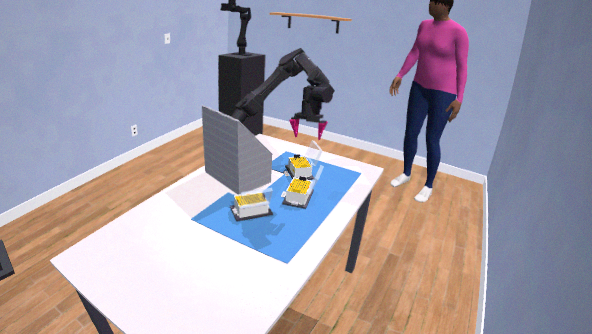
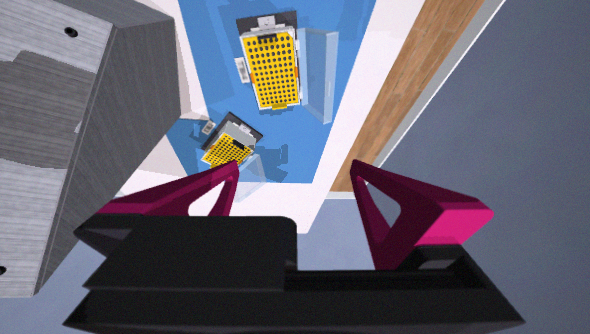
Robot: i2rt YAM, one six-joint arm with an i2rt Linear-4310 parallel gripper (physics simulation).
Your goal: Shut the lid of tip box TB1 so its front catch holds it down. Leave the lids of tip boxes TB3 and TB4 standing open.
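Where they show: gripper, fingertip midpoint: (image 1: 307, 138) (image 2: 294, 166); arm's base at its link origin: (image 1: 232, 125).
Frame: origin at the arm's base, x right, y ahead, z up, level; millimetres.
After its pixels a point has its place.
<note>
Three tip boxes with yellow racks stand on the blue mat (image 1: 320, 220) @[x 21, y 523, z -259 mm] (image 2: 280, 130) @[x 91, y 400, z -259 mm]; their labels are too small to read, so I cannot tell which is TB1. The nearest box (image 1: 252, 207) @[x 203, y 321, z -190 mm] has a clear lid (image 1: 262, 194) @[x 185, y 356, z -128 mm] raised at its back. The middle box (image 1: 298, 196) @[x -8, y 387, z -215 mm] (image 2: 272, 70) has its clear lid (image 1: 318, 174) @[x -68, y 437, z -115 mm] (image 2: 319, 75) @[x -90, y 420, z -154 mm] standing open along one long side. The farthest box (image 1: 300, 167) (image 2: 227, 150) has its clear lid (image 1: 315, 151) (image 2: 252, 180) standing open. My gripper (image 1: 308, 137) @[x -62, y 373, z 27 mm] (image 2: 294, 166) @[x -62, y 373, z 27 mm] is open and empty, high above the far end of the mat.
A grey wood-look block (image 1: 222, 150) @[x 94, y 34, z -82 mm] (image 2: 135, 80) @[x -23, y 168, z -131 mm] with a sloped side stands left of the boxes, near the arm's base. The white table (image 1: 165, 255) @[x 577, y 235, z -262 mm] ends beyond the mat. A person (image 1: 440, 65) stands behind the table. A second arm (image 1: 243, 30) stands on a black pedestal (image 1: 240, 80).
</note>
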